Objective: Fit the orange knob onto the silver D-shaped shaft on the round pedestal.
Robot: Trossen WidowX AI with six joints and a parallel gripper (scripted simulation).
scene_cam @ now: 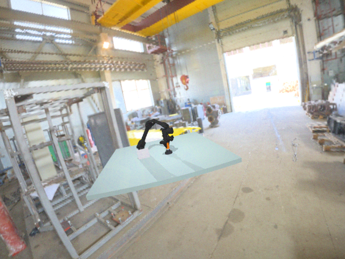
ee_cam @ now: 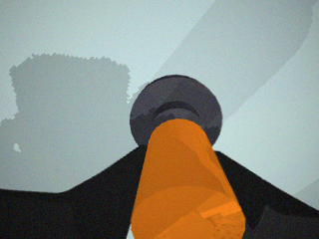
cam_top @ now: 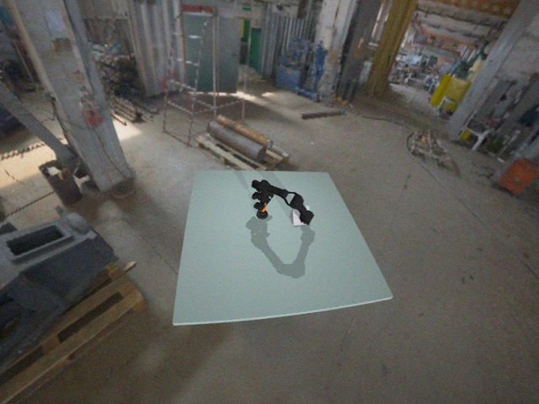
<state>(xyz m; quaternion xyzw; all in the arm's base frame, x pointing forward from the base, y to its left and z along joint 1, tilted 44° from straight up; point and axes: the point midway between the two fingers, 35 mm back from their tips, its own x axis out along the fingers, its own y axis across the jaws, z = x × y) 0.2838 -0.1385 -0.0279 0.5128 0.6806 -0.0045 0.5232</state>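
Right now my gripper tip is 30 mm below the orange knob. The rest, counted from my gripper tip: dark round pedestal 40 mm below.
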